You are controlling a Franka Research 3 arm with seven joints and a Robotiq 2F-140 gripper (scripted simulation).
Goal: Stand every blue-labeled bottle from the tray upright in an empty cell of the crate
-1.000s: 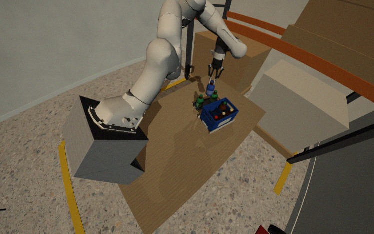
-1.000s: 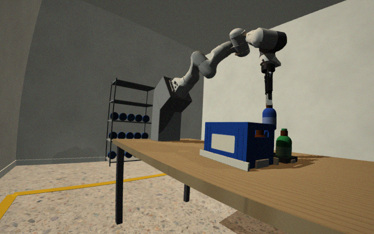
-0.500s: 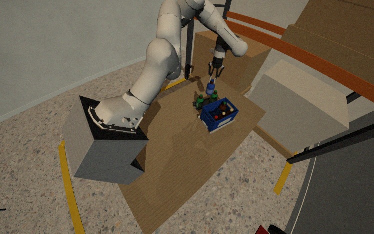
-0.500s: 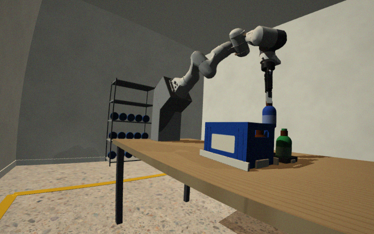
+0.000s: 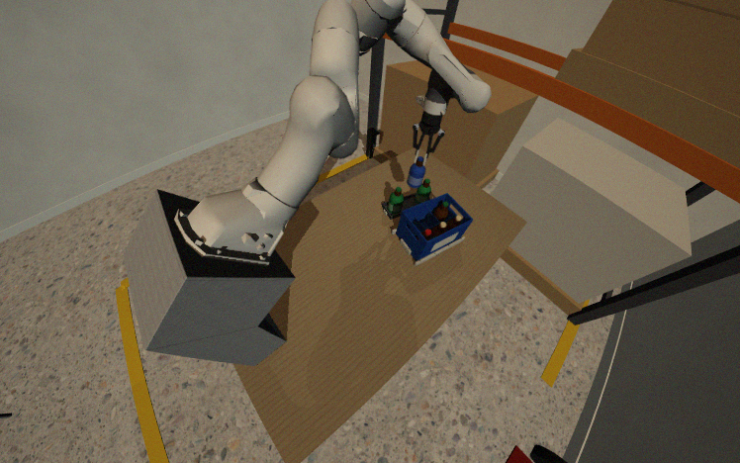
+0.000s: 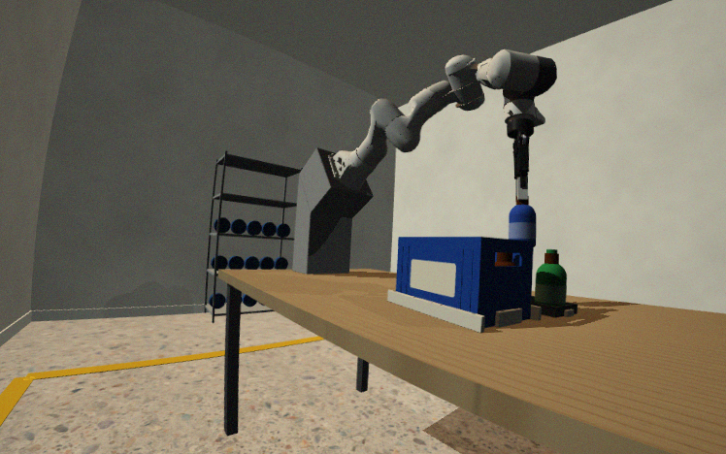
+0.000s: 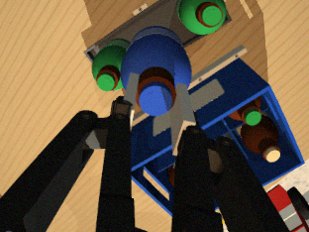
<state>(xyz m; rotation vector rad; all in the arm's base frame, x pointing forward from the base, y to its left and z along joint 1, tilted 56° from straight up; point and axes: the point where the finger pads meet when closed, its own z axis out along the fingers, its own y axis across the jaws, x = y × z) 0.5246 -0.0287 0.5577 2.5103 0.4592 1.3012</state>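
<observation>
Now: the blue-labeled bottle 9 cm below my hand. Also, from my hand: dark tray 32 cm below; then crate 12 cm behind, 19 cm to the right, 25 cm below.
</observation>
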